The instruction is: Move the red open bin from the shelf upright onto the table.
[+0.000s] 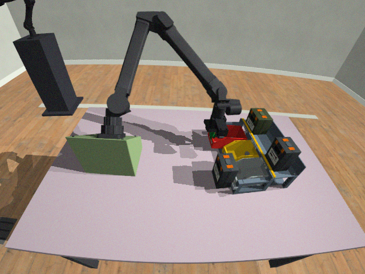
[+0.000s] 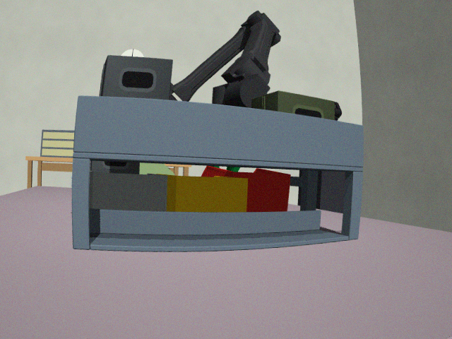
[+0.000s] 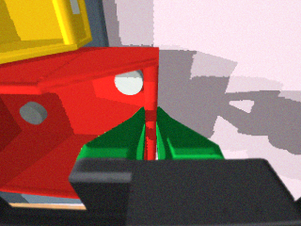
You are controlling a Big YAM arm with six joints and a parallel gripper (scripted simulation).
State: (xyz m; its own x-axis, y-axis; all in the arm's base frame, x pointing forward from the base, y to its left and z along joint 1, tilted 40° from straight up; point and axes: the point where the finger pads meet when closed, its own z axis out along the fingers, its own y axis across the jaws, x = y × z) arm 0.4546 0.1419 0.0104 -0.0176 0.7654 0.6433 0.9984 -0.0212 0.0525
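Right now my hand is 8 cm short of the red open bin. The rest, counted from my hand: grey bin: 21 cm to the right, 14 cm ahead, 1 cm below; then yellow bin: 14 cm ahead, 10 cm to the right, 1 cm below.
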